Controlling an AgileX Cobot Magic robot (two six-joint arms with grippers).
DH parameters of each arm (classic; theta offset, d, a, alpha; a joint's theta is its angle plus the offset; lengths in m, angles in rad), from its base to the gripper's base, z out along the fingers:
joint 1: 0 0.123 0 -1.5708
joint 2: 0.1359 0 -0.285 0
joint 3: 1.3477 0 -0.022 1.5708
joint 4: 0 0.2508 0 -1.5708
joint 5: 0 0 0.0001 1.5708
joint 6: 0 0.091 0 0
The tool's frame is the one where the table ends.
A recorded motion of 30 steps. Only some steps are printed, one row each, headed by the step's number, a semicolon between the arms.
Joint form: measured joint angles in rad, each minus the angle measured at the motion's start. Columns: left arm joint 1, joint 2, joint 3, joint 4, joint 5, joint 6; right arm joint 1, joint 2, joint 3, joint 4, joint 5, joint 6.
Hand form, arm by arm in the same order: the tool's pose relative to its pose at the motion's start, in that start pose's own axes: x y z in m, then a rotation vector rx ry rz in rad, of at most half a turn. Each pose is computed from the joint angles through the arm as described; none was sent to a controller.
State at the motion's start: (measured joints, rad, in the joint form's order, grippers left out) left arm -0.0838 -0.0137 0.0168 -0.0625 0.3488 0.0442; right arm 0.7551 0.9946 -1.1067 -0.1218 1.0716 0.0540
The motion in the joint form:
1: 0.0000 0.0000 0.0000 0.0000 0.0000 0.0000; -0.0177 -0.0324 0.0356 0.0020 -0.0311 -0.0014
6: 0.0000 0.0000 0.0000 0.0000 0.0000 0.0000; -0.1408 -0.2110 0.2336 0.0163 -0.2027 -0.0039
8: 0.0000 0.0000 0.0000 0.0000 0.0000 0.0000; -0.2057 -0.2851 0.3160 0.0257 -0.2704 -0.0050
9: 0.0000 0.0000 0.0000 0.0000 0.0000 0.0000; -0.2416 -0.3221 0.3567 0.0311 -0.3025 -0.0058
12: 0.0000 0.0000 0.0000 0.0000 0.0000 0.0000; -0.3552 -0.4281 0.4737 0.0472 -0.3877 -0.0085
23: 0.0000 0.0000 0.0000 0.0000 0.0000 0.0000; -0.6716 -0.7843 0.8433 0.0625 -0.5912 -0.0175
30: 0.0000 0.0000 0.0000 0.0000 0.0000 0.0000; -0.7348 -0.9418 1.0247 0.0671 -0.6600 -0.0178
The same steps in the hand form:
1: 0.0000 0.0000 0.0000 0.0000 0.0000 0.0000; 0.0069 -0.0028 -0.0013 0.0082 -0.0263 0.0125
6: 0.0000 0.0000 0.0000 0.0000 0.0000 0.0000; 0.0474 -0.0176 -0.0050 0.0759 -0.1685 0.1018
8: 0.0000 0.0000 0.0000 0.0000 0.0000 0.0000; 0.0653 -0.0229 -0.0049 0.1157 -0.2232 0.1474
9: 0.0000 0.0000 0.0000 0.0000 0.0000 0.0000; 0.0745 -0.0253 -0.0046 0.1388 -0.2491 0.1720
12: 0.0000 0.0000 0.0000 0.0000 0.0000 0.0000; 0.1018 -0.0309 -0.0020 0.2169 -0.3158 0.2468
23: 0.0000 0.0000 0.0000 0.0000 0.0000 0.0000; 0.1881 -0.0282 0.0233 0.4870 -0.4756 0.4067
30: 0.0000 0.0000 0.0000 0.0000 0.0000 0.0000; 0.2244 -0.0214 0.0514 0.5450 -0.5133 0.4329

